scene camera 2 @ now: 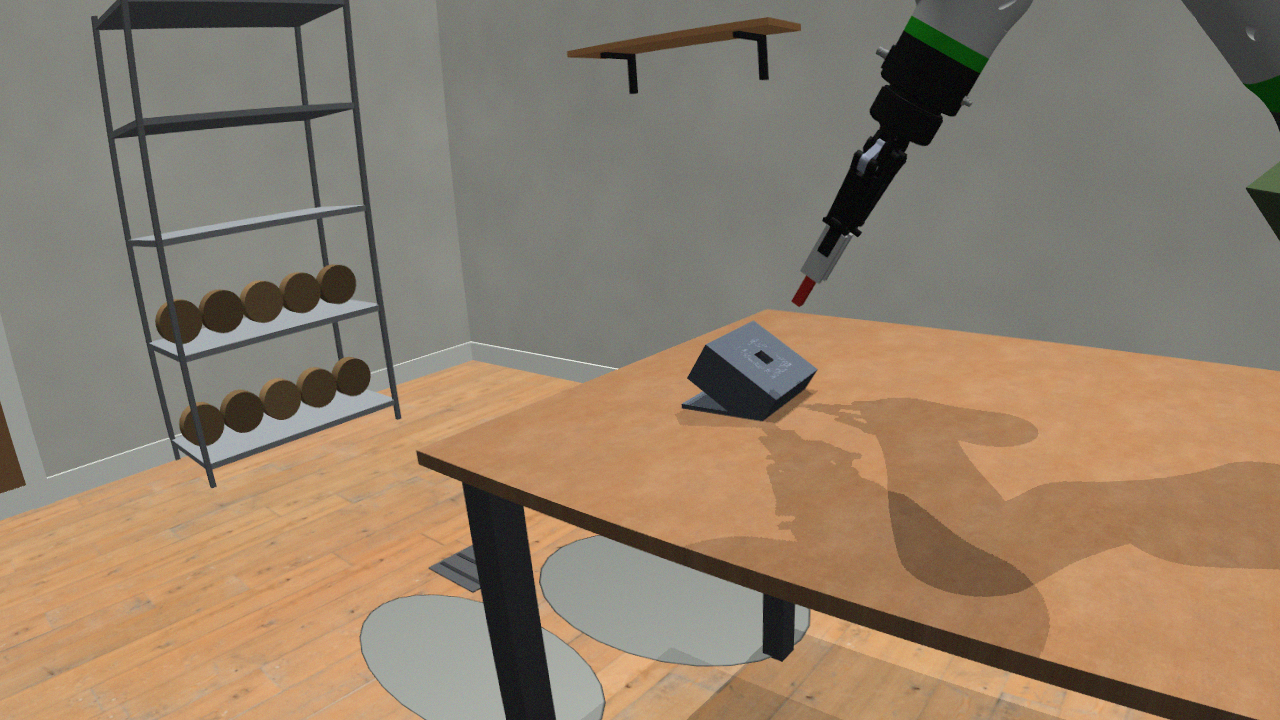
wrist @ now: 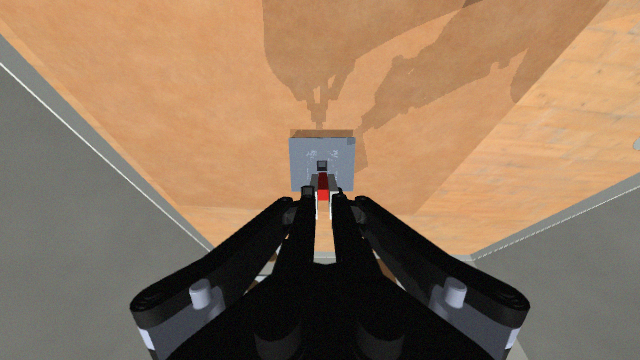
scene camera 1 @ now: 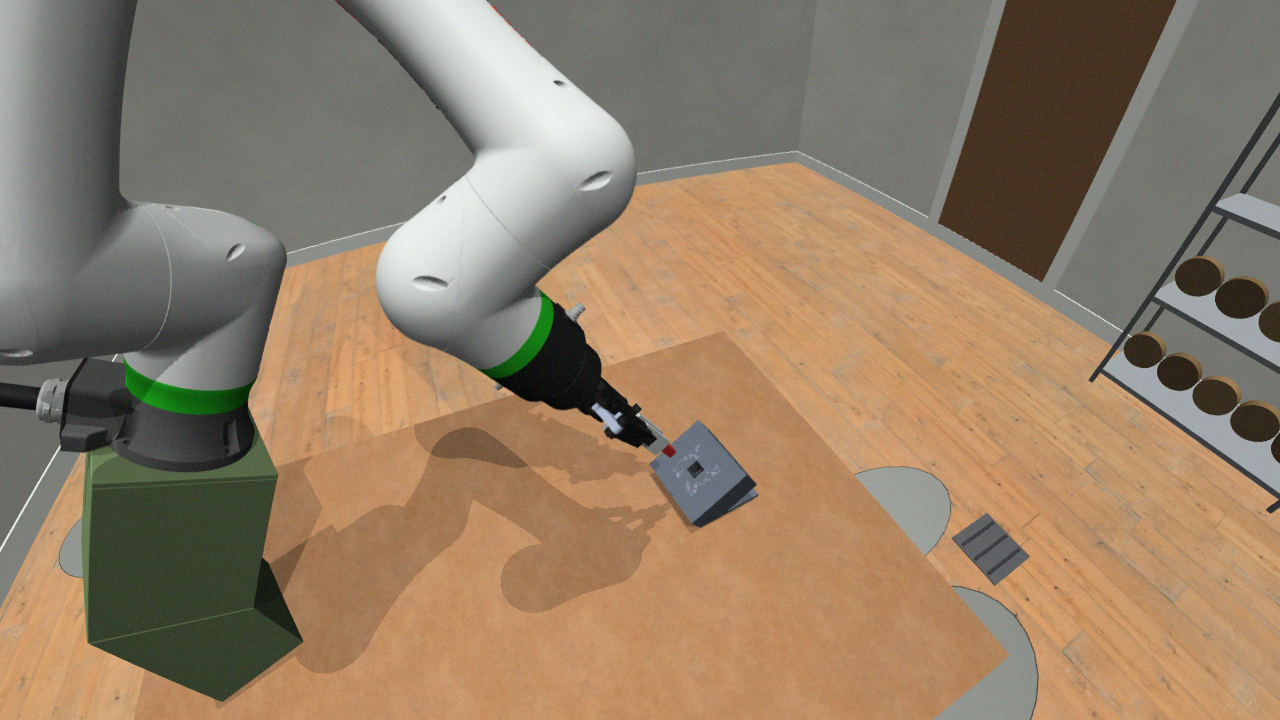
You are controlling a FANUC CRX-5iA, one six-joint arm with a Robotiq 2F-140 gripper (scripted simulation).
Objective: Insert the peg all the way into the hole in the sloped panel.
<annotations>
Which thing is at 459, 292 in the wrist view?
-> My gripper.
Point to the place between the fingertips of my gripper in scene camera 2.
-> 813, 275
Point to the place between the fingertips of my gripper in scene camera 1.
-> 658, 442
</annotations>
